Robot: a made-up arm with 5 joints.
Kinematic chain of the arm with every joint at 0, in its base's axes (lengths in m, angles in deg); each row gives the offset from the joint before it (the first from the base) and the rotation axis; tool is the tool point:
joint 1: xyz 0 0 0.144 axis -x
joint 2: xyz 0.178 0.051 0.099 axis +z
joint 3: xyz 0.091 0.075 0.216 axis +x
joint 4: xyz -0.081 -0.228 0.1 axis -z
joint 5: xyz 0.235 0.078 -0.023 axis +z
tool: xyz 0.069 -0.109 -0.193
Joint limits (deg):
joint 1: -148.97..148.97
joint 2: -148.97..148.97
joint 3: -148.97..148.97
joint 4: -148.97..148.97
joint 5: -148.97..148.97
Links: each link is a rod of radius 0.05 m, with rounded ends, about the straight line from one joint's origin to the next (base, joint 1, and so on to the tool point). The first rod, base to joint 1, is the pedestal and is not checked.
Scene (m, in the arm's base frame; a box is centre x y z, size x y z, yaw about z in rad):
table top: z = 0
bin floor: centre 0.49 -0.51 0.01 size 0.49 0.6 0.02 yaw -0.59
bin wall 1: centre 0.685 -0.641 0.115 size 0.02 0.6 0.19 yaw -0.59
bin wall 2: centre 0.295 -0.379 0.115 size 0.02 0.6 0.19 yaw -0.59
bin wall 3: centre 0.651 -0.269 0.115 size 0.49 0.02 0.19 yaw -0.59
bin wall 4: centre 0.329 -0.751 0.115 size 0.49 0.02 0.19 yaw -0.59
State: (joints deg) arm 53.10 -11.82 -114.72 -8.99 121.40
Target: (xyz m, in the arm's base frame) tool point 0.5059 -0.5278 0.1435
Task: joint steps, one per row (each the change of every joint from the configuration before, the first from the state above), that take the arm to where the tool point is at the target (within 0.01 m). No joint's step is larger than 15 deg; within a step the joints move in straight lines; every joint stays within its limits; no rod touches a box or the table.
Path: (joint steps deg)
1: -14.30 -2.27 0.63 2.85 -2.52
2: -14.29 -2.27 0.62 2.85 -2.52
3: -14.30 -2.26 0.63 2.85 -2.52
4: -14.30 -2.27 0.62 2.85 -2.52
5: -14.29 -2.27 0.63 2.84 -2.52
6: -14.30 -2.27 0.62 2.85 -2.52
7: -14.30 -2.27 0.63 2.85 -2.51
8: -14.30 -2.26 0.63 2.85 -2.52
9: -14.29 -2.27 0.62 2.85 -2.52

